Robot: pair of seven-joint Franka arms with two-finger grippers.
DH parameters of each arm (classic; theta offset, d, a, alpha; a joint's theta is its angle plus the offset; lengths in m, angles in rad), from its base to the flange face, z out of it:
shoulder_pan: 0 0.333 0 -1.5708
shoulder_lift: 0 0 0 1.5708
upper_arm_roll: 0 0.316 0.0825 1.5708
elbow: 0 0 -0.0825 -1.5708
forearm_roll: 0 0.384 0 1.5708
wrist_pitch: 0 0 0.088 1.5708
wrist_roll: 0 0.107 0 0
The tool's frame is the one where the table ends.
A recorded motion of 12 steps. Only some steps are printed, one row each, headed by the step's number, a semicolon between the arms.
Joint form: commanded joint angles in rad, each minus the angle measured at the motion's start. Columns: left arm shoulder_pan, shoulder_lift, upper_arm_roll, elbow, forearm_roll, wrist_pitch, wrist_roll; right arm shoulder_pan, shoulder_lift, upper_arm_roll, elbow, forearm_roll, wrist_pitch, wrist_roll.
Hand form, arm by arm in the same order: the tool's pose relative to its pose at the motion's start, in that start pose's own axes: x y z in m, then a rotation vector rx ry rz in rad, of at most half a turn. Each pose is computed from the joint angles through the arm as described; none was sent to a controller.
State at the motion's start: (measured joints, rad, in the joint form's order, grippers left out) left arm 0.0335 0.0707 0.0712 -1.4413 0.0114 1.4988 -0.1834; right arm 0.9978 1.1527 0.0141 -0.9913 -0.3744 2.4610 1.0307
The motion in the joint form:
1: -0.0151 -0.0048 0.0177 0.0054 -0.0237 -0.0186 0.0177; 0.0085 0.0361 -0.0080 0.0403 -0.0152 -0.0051 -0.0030
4: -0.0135 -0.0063 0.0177 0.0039 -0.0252 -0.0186 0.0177; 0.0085 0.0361 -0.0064 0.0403 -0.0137 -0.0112 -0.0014
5: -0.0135 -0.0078 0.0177 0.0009 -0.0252 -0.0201 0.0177; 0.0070 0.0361 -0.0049 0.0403 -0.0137 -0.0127 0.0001
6: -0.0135 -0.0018 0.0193 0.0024 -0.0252 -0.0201 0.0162; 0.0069 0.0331 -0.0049 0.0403 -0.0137 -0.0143 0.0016
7: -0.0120 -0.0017 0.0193 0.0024 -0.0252 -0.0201 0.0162; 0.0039 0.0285 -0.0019 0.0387 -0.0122 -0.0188 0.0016
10: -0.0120 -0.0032 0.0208 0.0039 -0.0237 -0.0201 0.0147; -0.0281 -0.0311 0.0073 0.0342 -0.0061 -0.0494 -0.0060
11: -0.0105 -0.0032 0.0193 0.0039 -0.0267 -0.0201 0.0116; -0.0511 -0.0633 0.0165 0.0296 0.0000 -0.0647 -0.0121
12: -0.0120 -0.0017 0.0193 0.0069 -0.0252 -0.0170 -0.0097; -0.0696 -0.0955 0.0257 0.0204 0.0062 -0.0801 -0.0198
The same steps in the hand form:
1: -0.0038 0.0008 -0.0036 -0.0211 -0.0122 0.0170; -0.0044 -0.0027 0.0095 -0.0093 0.0132 -0.0209
4: -0.0041 -0.0001 -0.0038 -0.0227 -0.0125 0.0156; -0.0052 -0.0026 0.0099 -0.0128 0.0082 -0.0181
5: -0.0047 -0.0002 -0.0031 -0.0223 -0.0155 0.0156; -0.0049 -0.0021 0.0101 -0.0136 0.0066 -0.0153
6: -0.0027 -0.0005 -0.0004 -0.0209 -0.0198 0.0125; -0.0037 -0.0025 0.0082 -0.0131 0.0080 -0.0130
7: -0.0025 -0.0014 -0.0004 -0.0209 -0.0199 0.0110; -0.0018 -0.0018 0.0063 -0.0134 0.0053 -0.0085
10: -0.0028 -0.0025 -0.0019 -0.0200 -0.0167 0.0079; 0.0339 0.0078 -0.0261 -0.0076 0.0226 0.0295
11: -0.0029 -0.0022 -0.0019 -0.0230 -0.0173 0.0050; 0.0534 0.0161 -0.0428 -0.0028 0.0274 0.0540
12: -0.0022 -0.0013 -0.0027 -0.0221 -0.0127 -0.0149; 0.0686 0.0229 -0.0588 0.0010 0.0285 0.0711

